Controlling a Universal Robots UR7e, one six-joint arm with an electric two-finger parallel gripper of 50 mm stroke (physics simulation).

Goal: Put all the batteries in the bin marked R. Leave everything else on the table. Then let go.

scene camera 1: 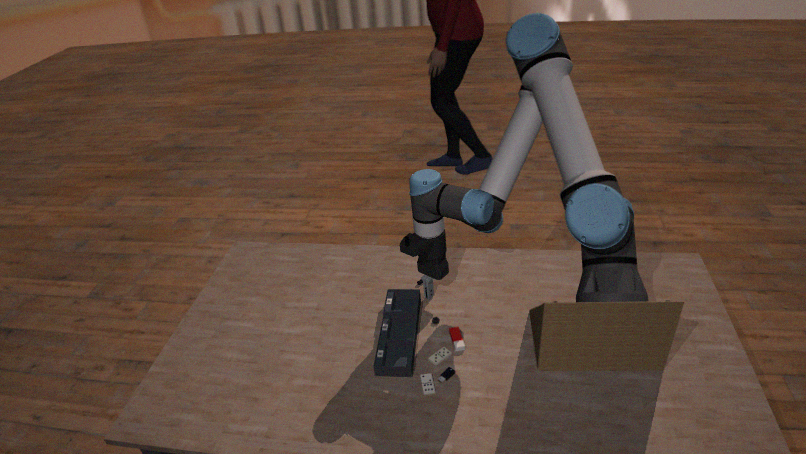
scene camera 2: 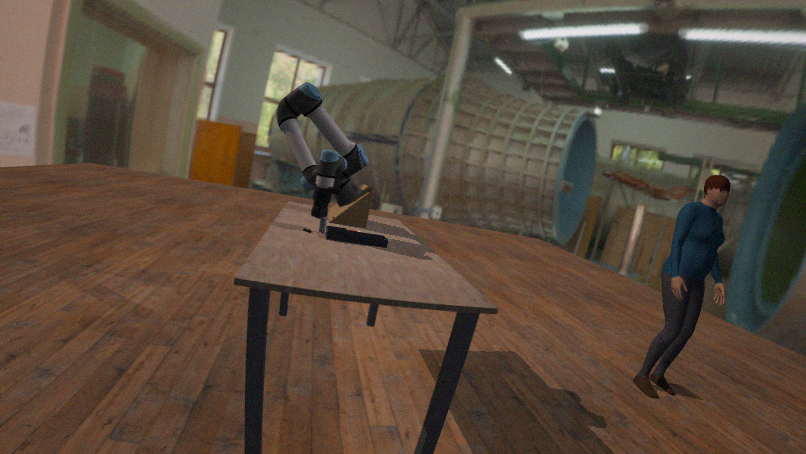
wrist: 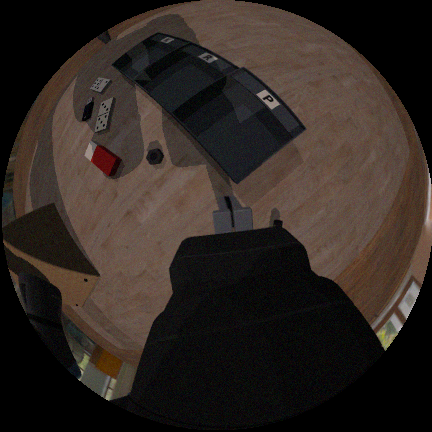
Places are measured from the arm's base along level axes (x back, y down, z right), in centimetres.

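Where they show: gripper, fingertip midpoint: (scene camera 1: 429, 296) (scene camera 2: 321, 232) (wrist: 227, 206); arm's base, link origin: (scene camera 1: 611, 305) (scene camera 2: 350, 198) (wrist: 38, 286).
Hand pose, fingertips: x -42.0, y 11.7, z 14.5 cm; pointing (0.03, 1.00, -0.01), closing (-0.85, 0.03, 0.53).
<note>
Things, the pixels of their top centre, and the offset from my fingertips. "*": a spot on its surface instead.
- small dark object, top centre: (wrist: 276, 240) (scene camera 1: 424, 278) (scene camera 2: 307, 229) dx -2.0, dy -0.8, dz +6.3 cm
- bin marked R, top centre: (wrist: 179, 65) (scene camera 1: 398, 324) (scene camera 2: 357, 232) dx -5.8, dy -3.7, dz -14.3 cm
- Bin P, surface spot: (wrist: 235, 137) * dx -5.0, dy -0.5, dz -5.0 cm
- black hex nut, top centre: (wrist: 152, 155) (scene camera 1: 435, 319) dx +2.5, dy -0.6, dz -9.1 cm
- white block, top centre: (wrist: 97, 156) (scene camera 1: 456, 337) dx +8.0, dy -1.1, dz -15.2 cm
- black USB stick, top centre: (wrist: 86, 107) (scene camera 1: 445, 374) dx +6.2, dy -0.5, dz -26.2 cm
My gripper (scene camera 1: 428, 295) (scene camera 2: 322, 230) (wrist: 227, 206) is shut, low over the table beyond the P end of the dark three-bin tray, with nothing seen between its fingers. A small dark object (scene camera 1: 420, 281) (scene camera 2: 307, 230) (wrist: 278, 223), possibly a battery, lies on the table beside the fingers. The gripper body hides part of it in the wrist view, so I cannot tell for sure what it is. The bin marked R (scene camera 1: 399, 333) (wrist: 182, 82) is the middle one of the tray. No battery shows in it.
Bin P (wrist: 235, 137) is nearest the gripper. Beside the tray lie a black hex nut (scene camera 1: 435, 320) (wrist: 155, 156), a red and white block (scene camera 1: 456, 336) (wrist: 106, 160), two dominoes (scene camera 1: 439, 355) (scene camera 1: 427, 384) and a black USB stick (scene camera 1: 447, 374). A brown angled panel (scene camera 1: 606, 338) stands before the robot base.
</note>
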